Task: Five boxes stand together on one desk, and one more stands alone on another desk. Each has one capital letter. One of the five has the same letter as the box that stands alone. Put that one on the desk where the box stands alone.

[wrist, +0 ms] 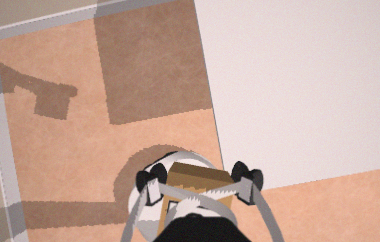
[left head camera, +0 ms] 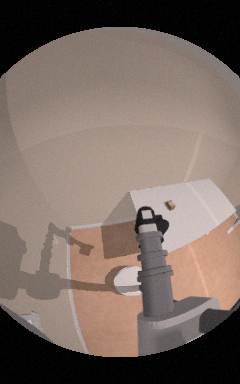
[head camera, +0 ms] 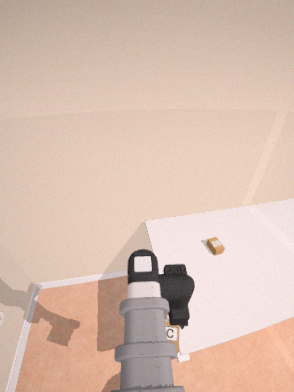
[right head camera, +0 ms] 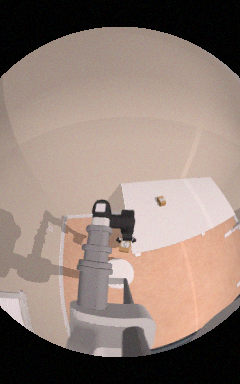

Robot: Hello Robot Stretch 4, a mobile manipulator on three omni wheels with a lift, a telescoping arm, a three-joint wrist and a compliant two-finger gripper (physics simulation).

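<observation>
My gripper is shut on a brown box, one fingertip on each side. The box's white label reads C in the head camera view. A single brown box stands alone on the white desk, towards its back left; its letter is too small to read. The held box is off the desk's near left corner, over floor in the wrist view. The group of boxes on the other desk does not show.
A wall stands behind the desk, and another wall runs along the left with a white baseboard. A round white disc shows low beside the arm. A desk foot shows at the near left corner.
</observation>
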